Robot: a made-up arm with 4 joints. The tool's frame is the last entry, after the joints. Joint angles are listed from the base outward. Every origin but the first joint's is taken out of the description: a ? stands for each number. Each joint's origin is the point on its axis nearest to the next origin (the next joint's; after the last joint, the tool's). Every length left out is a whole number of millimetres.
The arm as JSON. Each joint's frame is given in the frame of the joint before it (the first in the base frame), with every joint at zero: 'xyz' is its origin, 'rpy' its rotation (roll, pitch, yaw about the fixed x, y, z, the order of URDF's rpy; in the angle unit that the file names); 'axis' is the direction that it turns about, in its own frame. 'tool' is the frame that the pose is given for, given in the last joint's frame.
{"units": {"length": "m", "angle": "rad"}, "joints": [
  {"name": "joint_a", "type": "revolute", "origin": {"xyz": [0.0, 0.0, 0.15], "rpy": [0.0, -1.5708, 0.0]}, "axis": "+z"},
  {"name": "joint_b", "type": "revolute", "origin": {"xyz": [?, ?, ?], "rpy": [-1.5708, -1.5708, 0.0]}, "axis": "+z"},
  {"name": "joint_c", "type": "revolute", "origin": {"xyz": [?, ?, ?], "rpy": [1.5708, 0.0, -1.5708]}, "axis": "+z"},
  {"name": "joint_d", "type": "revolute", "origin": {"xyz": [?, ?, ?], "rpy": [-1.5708, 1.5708, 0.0]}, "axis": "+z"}
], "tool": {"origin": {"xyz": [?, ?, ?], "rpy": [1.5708, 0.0, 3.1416]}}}
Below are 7 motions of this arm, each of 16 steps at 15 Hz.
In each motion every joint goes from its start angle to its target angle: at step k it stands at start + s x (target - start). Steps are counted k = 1, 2, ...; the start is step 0. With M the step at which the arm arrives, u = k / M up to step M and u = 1 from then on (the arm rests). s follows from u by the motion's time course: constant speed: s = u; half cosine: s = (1 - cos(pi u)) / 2; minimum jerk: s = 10 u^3 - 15 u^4 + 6 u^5.
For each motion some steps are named. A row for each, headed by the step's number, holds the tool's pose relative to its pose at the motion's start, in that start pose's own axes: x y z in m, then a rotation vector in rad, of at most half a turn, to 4 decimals.
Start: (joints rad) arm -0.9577 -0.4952 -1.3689 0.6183
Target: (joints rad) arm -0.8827 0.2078 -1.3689 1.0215
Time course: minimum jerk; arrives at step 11
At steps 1, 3, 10, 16:
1: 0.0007 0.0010 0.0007 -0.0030 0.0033 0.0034
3: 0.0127 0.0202 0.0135 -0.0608 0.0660 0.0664
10: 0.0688 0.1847 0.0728 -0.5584 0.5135 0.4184
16: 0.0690 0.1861 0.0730 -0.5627 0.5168 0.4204

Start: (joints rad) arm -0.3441 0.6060 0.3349 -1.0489
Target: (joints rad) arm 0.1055 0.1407 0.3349 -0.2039
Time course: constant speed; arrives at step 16
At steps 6, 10, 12, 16:
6: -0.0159 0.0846 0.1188 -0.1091 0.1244 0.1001
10: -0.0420 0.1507 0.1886 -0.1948 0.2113 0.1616
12: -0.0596 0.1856 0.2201 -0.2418 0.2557 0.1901
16: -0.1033 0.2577 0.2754 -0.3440 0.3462 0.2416

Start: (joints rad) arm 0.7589 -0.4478 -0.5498 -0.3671
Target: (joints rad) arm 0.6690 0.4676 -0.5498 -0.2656
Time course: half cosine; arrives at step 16
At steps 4, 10, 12, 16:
4: 0.0269 0.0163 -0.0555 0.0346 0.1317 0.0574
10: 0.0605 0.1062 -0.2697 0.1652 0.6133 0.2864
12: 0.0498 0.1402 -0.3303 0.2042 0.7536 0.3601
16: 0.0322 0.1728 -0.3816 0.2391 0.8789 0.4291

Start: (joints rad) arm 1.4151 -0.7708 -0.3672 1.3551
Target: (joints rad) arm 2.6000 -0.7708 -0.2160 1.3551
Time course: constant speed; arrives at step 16
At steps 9, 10, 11, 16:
9: -0.1147 0.3473 0.0058 -0.5130 -0.1477 -0.2916
10: -0.1195 0.3871 -0.0052 -0.5705 -0.1617 -0.3243
11: -0.1225 0.4265 -0.0184 -0.6280 -0.1751 -0.3571
16: -0.1107 0.6101 -0.1155 -0.9161 -0.2350 -0.5235

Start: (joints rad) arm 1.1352 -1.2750 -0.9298 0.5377
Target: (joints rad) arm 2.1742 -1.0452 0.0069 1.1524
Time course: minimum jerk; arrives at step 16
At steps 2, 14, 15, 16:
2: -0.0019 0.0013 0.0042 0.0022 -0.0006 0.0160
14: -0.1104 0.1734 0.2254 -0.3999 0.3089 0.9540
15: -0.1124 0.1777 0.2279 -0.4125 0.3176 0.9638
16: -0.1127 0.1784 0.2282 -0.4146 0.3191 0.9653

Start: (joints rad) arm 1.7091 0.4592 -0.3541 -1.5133
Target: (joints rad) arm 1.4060 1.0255 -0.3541 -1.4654
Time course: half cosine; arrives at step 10
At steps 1, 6, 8, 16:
1: -0.0063 -0.0007 -0.0071 0.0083 0.0130 -0.0062
6: -0.1820 0.0318 -0.1639 0.2518 0.3361 -0.1416
8: -0.2542 0.0702 -0.2084 0.3630 0.4571 -0.1814
16: -0.2813 0.0882 -0.2222 0.4075 0.5021 -0.1943

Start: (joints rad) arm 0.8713 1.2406 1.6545 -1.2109
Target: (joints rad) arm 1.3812 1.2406 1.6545 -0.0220
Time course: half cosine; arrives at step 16
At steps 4, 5, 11, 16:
4: -0.0175 0.0116 0.0344 -0.0051 0.1037 0.0244
5: -0.0275 0.0172 0.0523 -0.0095 0.1573 0.0366
11: -0.1191 0.0528 0.1851 -0.0734 0.5495 0.1112
16: -0.1632 0.0643 0.2371 -0.1128 0.7054 0.1299

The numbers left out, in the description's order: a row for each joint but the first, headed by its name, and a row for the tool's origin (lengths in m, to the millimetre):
joint_b: 0.15 -0.15 0.0
joint_c: -0.26 0.11 0.0
joint_d: -0.34 -0.1 0.0
tool: 0.0 -0.1 0.0

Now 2 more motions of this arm.
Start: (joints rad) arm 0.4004 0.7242 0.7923 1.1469
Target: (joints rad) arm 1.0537 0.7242 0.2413 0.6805
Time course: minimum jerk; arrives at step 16
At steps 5, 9, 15, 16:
5: -0.0146 0.0759 -0.0233 -0.0328 -0.1364 -0.1932
9: 0.0074 0.2536 -0.0737 -0.1594 -0.4338 -0.6613
15: 0.0828 0.3837 -0.1023 -0.3257 -0.6379 -1.0706
16: 0.0833 0.3844 -0.1024 -0.3268 -0.6389 -1.0730

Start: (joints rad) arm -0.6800 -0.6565 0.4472 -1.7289
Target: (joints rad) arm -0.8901 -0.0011 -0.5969 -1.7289
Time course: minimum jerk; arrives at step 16
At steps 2, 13, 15, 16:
2: -0.0022 0.0018 -0.0030 -0.0040 0.0087 0.0149
13: -0.3345 0.0958 -0.1399 0.0827 0.6393 0.7655
15: -0.3586 0.1001 -0.1391 0.1050 0.6724 0.7951
16: -0.3597 0.1003 -0.1390 0.1061 0.6739 0.7965

